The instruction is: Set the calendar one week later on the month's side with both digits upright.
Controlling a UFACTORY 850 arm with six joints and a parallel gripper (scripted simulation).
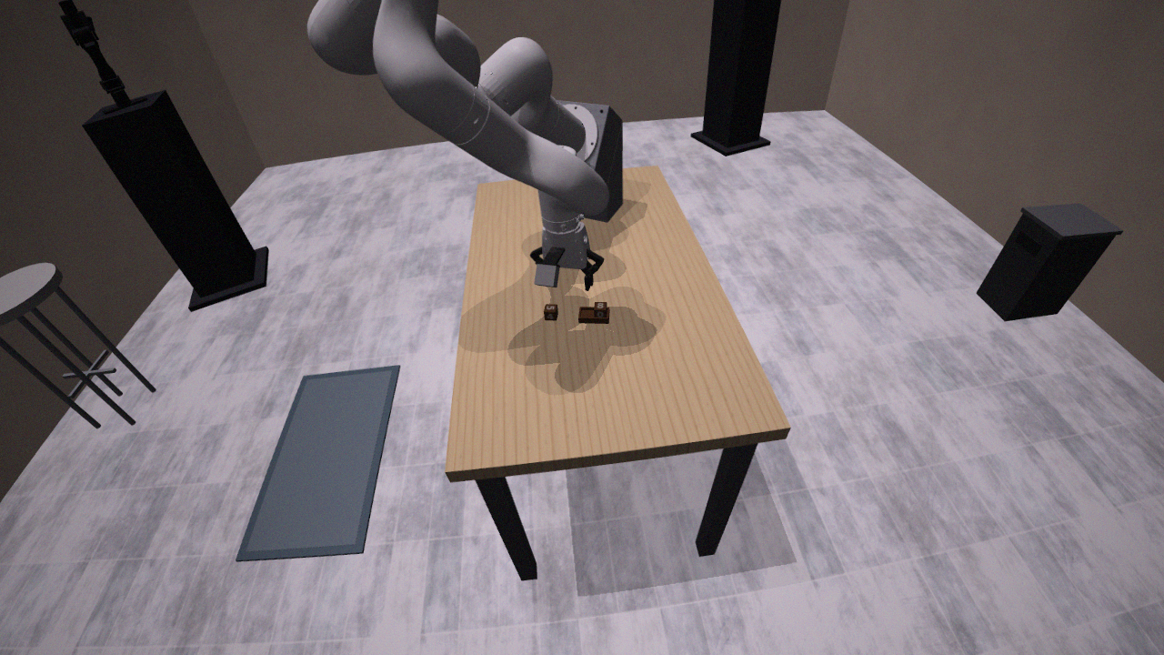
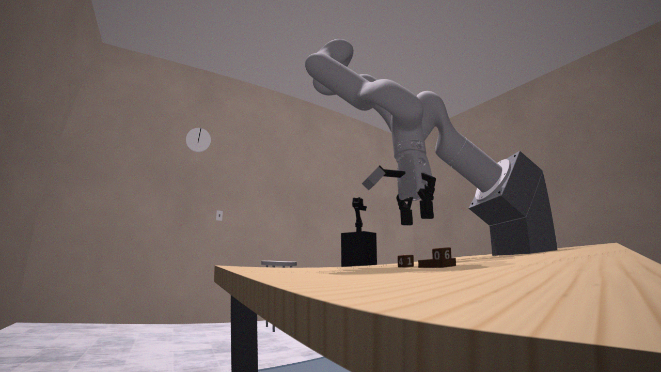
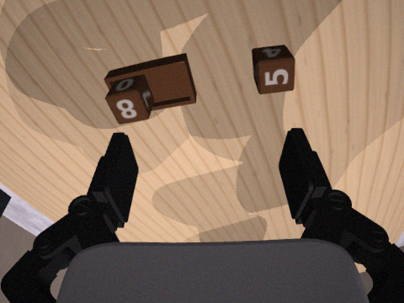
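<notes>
My gripper is now 20 mm short of the dark brown tray, 50 mm to the right of it and 110 mm above it.
</notes>
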